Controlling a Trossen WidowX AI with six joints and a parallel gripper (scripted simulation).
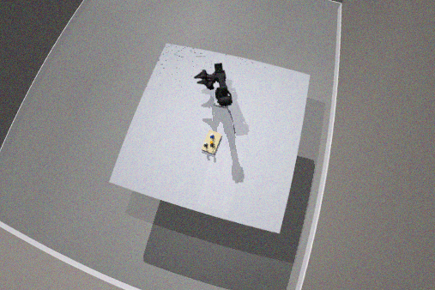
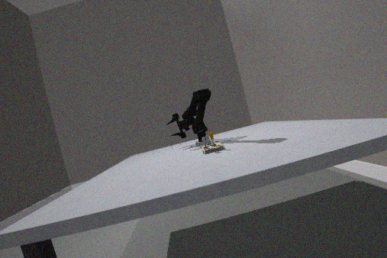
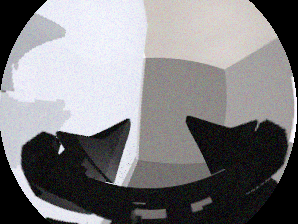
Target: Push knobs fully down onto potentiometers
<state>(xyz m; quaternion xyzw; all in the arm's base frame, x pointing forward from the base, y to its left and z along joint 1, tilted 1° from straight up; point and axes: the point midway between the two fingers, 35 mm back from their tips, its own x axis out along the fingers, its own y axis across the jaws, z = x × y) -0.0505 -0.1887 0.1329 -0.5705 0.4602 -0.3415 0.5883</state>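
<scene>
The blue knob lies 340 mm ahead of my gripper tip, 240 mm to the left of it and 100 mm below it. From my gripper tip the other things lie so: orange knob: 410 mm ahead, 260 mm to the left, 80 mm below.
</scene>
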